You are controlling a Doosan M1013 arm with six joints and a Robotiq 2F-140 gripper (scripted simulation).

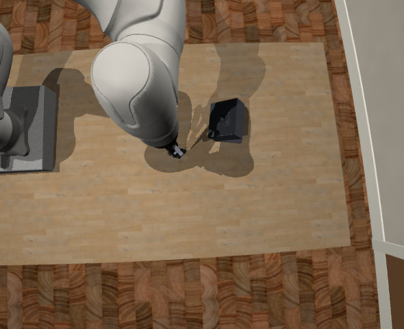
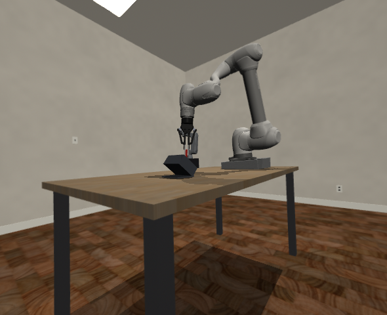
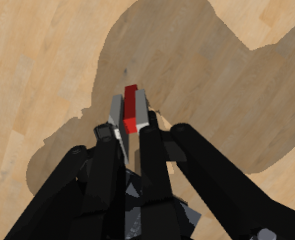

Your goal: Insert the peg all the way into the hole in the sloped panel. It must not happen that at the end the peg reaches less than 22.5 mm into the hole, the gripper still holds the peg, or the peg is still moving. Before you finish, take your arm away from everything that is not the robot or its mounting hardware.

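Now: the red peg 4 cm below my hand.
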